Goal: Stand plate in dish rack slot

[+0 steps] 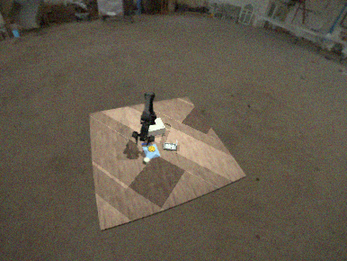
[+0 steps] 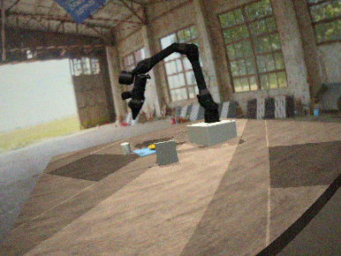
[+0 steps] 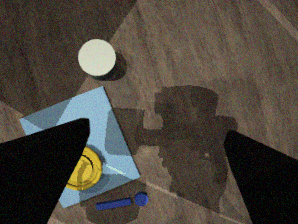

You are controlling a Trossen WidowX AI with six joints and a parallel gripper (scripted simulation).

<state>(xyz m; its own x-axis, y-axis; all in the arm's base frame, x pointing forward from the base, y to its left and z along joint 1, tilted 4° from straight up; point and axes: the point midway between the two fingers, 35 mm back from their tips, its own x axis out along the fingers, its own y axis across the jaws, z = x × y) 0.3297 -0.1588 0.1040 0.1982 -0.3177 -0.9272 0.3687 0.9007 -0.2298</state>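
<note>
Right now the yellow plate is 15 cm below my gripper tip, 10 cm to the left of it and 5 cm behind it. From my gripper tip the other things lie so: white cup: 14 cm below, 8 cm ahead, 2 cm to the left; then grey dish rack: 28 cm to the left, 14 cm below, 4 cm behind.
</note>
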